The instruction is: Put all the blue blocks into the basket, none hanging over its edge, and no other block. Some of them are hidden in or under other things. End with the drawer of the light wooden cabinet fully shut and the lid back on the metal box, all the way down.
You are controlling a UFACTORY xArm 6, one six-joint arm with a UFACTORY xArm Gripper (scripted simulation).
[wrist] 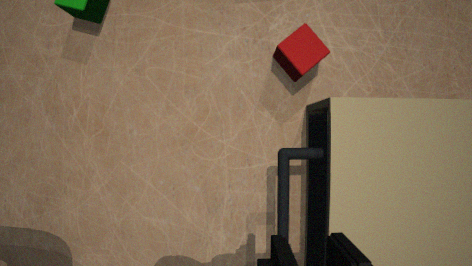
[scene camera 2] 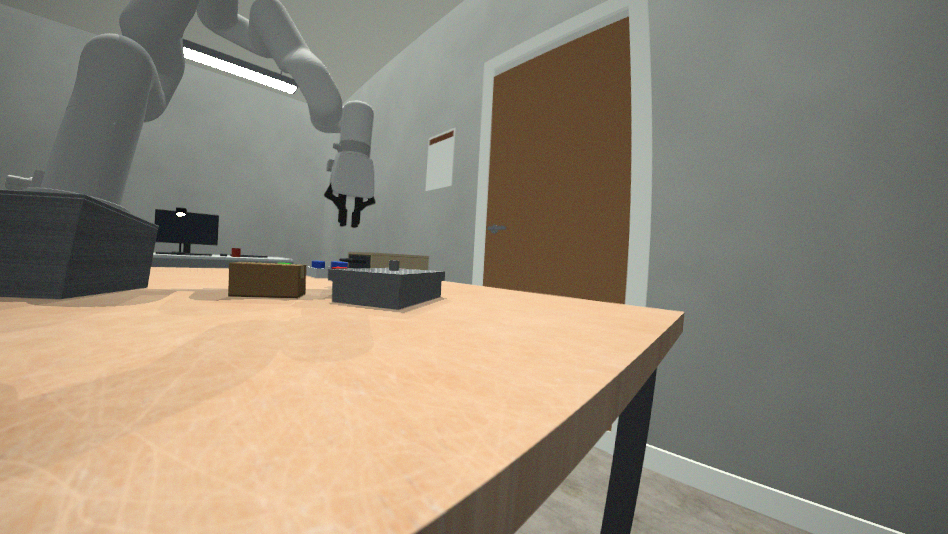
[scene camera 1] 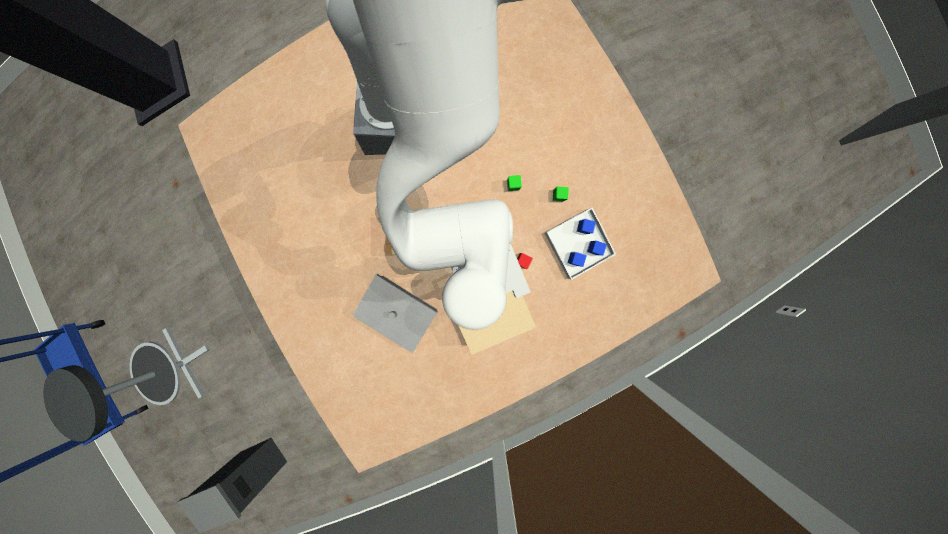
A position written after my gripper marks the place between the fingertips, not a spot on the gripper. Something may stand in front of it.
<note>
In view: my gripper (scene camera 2: 348,226), a light wooden cabinet (scene camera 1: 516,319) and a white basket (scene camera 1: 566,238).
The light wooden cabinet is seen too in the wrist view (wrist: 386,176) and in scene camera 2 (scene camera 2: 377,260). The wrist view misses the white basket: it is out of frame.
</note>
